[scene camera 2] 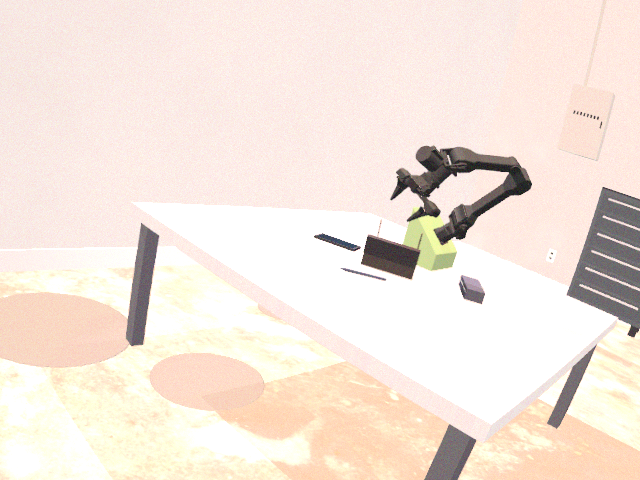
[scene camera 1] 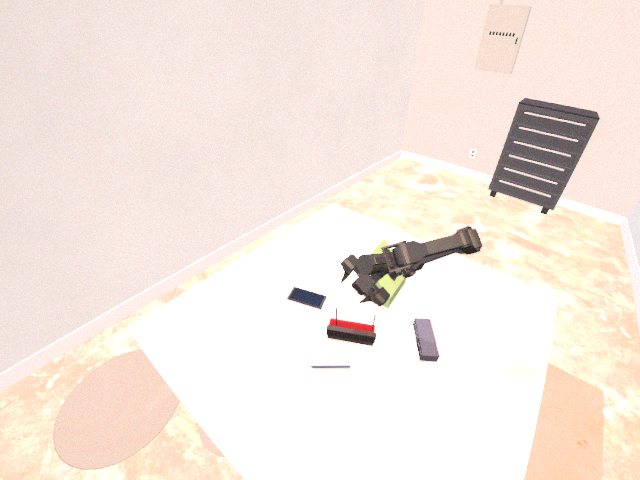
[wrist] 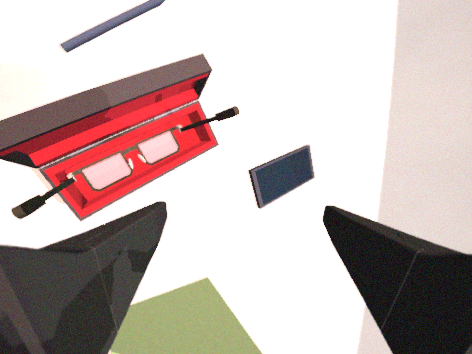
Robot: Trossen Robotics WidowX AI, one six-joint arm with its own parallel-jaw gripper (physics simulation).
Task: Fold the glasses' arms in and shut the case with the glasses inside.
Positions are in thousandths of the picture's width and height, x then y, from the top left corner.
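Labels:
Gripper: scene camera 1 (548, 609), scene camera 2 (623, 439), wrist view (522, 597).

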